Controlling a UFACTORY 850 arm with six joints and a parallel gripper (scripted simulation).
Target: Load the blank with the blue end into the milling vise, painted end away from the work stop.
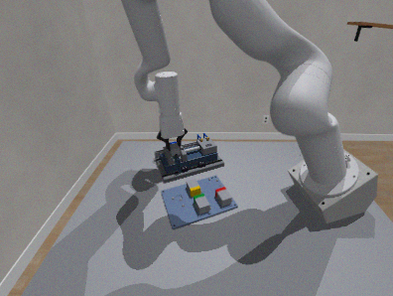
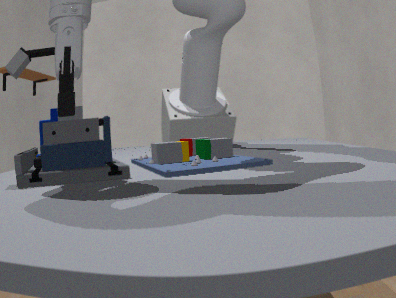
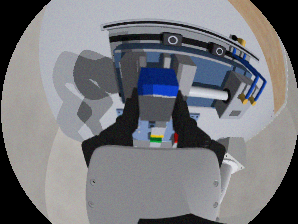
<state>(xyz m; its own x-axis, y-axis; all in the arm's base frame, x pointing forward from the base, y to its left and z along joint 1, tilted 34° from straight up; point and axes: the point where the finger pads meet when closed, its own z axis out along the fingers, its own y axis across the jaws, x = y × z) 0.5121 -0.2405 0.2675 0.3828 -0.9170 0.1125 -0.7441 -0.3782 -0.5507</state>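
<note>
My gripper is now 60 mm past the milling vise, 30 mm to the left of it and 80 mm above it. From my hand the other things lie so: green-ended blank (140 mm behind, 250 mm to the left, 100 mm below); then yellow-ended blank (100 mm behind, 170 mm to the left, 100 mm below); then plate (130 mm behind, 210 mm to the left, 120 mm below).
</note>
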